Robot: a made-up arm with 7 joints.
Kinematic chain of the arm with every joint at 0, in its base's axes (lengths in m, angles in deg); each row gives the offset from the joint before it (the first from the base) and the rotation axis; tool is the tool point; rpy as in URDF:
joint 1: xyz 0 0 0.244 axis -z
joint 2: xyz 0 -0.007 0.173 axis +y
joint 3: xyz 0 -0.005 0.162 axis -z
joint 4: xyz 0 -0.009 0.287 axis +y
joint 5: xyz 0 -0.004 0.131 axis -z
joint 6: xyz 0 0 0.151 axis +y
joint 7: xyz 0 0 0.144 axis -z
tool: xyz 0 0 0 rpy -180 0 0
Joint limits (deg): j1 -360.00..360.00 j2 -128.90..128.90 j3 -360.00..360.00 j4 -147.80..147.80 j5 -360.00..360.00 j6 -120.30..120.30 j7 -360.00..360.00
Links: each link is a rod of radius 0.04 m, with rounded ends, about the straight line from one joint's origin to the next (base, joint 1, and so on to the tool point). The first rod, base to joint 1, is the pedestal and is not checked.
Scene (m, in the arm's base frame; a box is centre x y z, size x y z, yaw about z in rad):
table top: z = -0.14
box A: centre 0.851 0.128 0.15 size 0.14 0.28 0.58 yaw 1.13
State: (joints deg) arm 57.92 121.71 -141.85 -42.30 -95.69 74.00 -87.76
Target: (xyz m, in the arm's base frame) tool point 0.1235 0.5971 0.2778
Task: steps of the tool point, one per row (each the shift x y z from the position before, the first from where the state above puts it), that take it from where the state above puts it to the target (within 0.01 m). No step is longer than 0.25 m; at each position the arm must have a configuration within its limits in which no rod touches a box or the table.
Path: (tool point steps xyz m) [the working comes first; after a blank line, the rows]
Joints at the target: -59.94 119.97 -106.89 45.60 -53.87 98.87 -87.76
Straight joint move there: touches box A.

1: 0.2090 0.0529 0.0252
2: 0.1756 0.1328 0.0198
3: 0.1127 0.1929 0.0141
4: 0.0307 0.2240 0.0090
5: -0.0581 0.2202 0.0049
6: -0.1396 0.1814 0.0023
7: -0.1996 0.1119 0.0009
8: 0.0195 0.0308 0.0425
9: 0.0051 0.0254 0.0466
10: -0.0092 0.0166 0.0464
11: -0.0218 0.0059 0.0411
12: -0.0310 -0.0055 0.0316
13: -0.0358 -0.0159 0.0187

